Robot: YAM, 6 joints.
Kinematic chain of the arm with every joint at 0, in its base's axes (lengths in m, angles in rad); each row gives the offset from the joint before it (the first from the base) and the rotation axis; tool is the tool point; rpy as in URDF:
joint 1: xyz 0 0 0.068 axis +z
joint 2: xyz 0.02 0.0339 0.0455 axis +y
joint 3: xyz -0.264 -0.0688 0 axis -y
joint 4: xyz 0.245 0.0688 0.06 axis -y
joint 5: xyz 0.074 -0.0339 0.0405 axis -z
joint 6: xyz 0.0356 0 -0.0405 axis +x
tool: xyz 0 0 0 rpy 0 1.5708 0
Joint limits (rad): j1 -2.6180..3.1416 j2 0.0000..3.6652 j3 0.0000..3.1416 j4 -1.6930..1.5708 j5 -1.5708..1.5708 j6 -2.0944..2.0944
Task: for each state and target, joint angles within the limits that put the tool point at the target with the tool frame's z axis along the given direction. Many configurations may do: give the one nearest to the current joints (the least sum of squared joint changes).
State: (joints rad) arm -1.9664 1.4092 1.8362 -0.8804 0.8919 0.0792
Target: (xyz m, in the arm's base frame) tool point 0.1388 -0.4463 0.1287 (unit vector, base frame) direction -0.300 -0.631 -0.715
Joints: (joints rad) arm -1.2317 2.2204 1.5345 -0.2791 0.5155 0.0792
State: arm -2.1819 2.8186 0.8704 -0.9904 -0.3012 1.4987
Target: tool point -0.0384 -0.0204 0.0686 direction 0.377 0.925 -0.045
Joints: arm -2.3418 2.2178 0.2842 -1.1594 0.3836 1.4987
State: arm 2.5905 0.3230 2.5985 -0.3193 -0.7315 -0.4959
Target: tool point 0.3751 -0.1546 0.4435 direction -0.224 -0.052 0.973
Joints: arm 2.7622 0.2092 2.3824 -0.7941 -0.1317 -0.4959
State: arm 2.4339 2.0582 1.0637 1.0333 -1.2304 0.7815
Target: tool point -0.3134 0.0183 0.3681 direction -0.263 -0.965 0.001
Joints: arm 2.9701 1.4280 1.1580 0.2807 -1.4762 0.7815
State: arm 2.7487 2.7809 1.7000 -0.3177 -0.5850 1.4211
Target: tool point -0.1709 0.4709 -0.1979 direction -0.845 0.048 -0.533
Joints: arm 1.8624 3.3138 2.2669 -0.0272 -0.9196 1.4211
